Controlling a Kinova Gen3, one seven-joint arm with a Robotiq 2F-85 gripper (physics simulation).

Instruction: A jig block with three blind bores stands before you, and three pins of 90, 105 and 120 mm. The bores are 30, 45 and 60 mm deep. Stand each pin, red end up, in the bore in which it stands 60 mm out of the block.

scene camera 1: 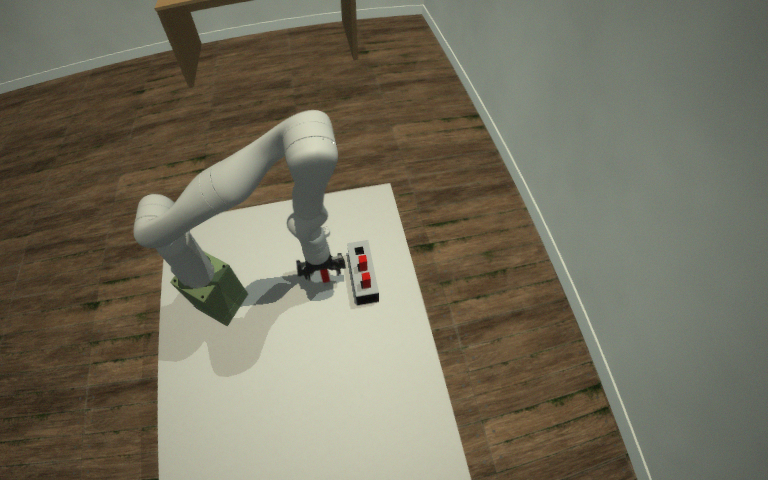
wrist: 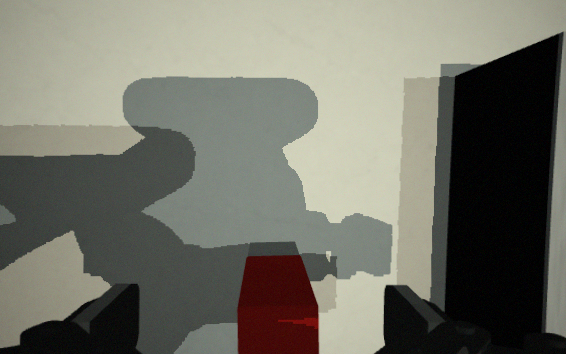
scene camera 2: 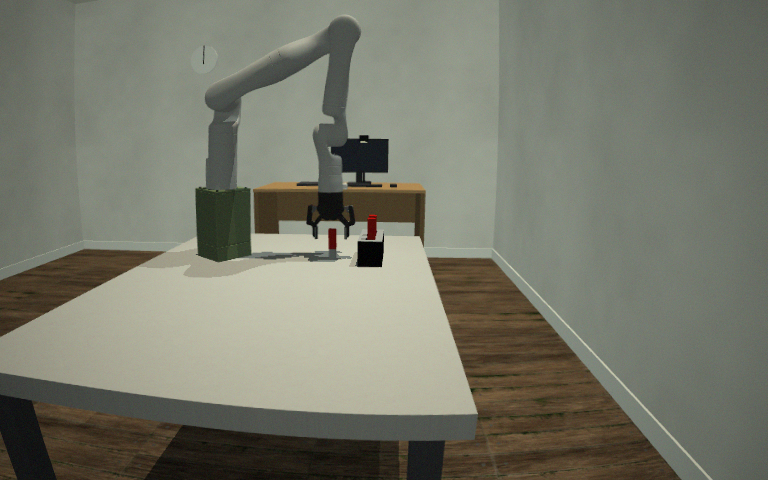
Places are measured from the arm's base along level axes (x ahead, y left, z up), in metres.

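Where they show: gripper, fingertip midpoint: (scene camera 1: 323,275) (wrist: 262,311) (scene camera 2: 331,239); arm's base, link origin: (scene camera 1: 199,273) (scene camera 2: 222,188).
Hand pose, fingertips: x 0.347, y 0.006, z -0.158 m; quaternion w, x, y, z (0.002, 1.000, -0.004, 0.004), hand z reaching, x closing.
Note:
Things, the pixels of their top centre, and the offset from my fingertips. Level surfaces: height alone.
- jig block, top centre: (scene camera 2: 371,234) (scene camera 1: 362,267) 0.015 m up, 0.125 m ahead, 0.002 m right
- third pin, top centre: (wrist: 278,346) (scene camera 2: 332,229) (scene camera 1: 323,270) 0.031 m up, 0.005 m ahead, 0.001 m left
- white table, surface height: 0.060 m down
The jig block (scene camera 1: 360,291) (scene camera 2: 370,253) (wrist: 500,200) stands right of my gripper. Its far bore (scene camera 1: 359,250) is empty. One pin (scene camera 1: 362,262) stands red end up in the middle bore and another pin (scene camera 1: 365,280) in the near bore. In scene camera 2 these two overlap, so their heights are hard to compare. The third pin (scene camera 1: 324,275) (scene camera 2: 332,238) (wrist: 278,285) stands upright on the table, red end up, left of the block. My gripper (scene camera 1: 323,273) (scene camera 2: 331,234) (wrist: 262,311) is open, pointing down, with its fingers on either side of this pin's red upper part, apart from it.
The white table (scene camera 1: 305,396) (scene camera 2: 243,339) carries the block and the green robot base (scene camera 1: 218,294) (scene camera 2: 223,223). The block is close beside the right finger. A wooden desk (scene camera 1: 184,45) (scene camera 2: 339,204) with a monitor (scene camera 2: 368,155) stands beyond the table.

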